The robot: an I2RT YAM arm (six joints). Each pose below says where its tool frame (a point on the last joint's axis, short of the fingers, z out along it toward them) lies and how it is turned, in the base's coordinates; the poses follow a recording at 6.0 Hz.
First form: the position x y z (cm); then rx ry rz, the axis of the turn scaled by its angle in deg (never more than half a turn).
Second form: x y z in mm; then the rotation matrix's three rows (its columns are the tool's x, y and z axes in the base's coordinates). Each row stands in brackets. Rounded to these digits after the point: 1 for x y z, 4 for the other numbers.
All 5 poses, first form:
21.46 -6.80 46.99 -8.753 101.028 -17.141
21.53 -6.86 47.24 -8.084 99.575 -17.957
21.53 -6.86 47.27 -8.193 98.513 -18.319
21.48 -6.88 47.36 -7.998 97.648 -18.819
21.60 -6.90 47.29 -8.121 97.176 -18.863
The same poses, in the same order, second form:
[214.6 -68.0 469.9], [[-0.2135 0.0603 0.9751], [-0.2647 0.9572 -0.1171], [-0.9404 -0.2831 -0.1884]]
[215.3 -68.6 472.4], [[-0.1918 0.0796 0.9782], [-0.2671 0.9549 -0.1301], [-0.9444 -0.2862 -0.1619]]
[215.3 -68.6 472.7], [[-0.1750 0.0847 0.9809], [-0.2736 0.9529 -0.1311], [-0.9458 -0.2913 -0.1436]]
[214.8 -68.8 473.6], [[-0.1621 0.0941 0.9823], [-0.2777 0.9509 -0.1369], [-0.9469 -0.2949 -0.1280]]
[216.0 -69.0 472.9], [[-0.1542 0.0945 0.9835], [-0.2804 0.9503 -0.1352], [-0.9474 -0.2966 -0.1201]]

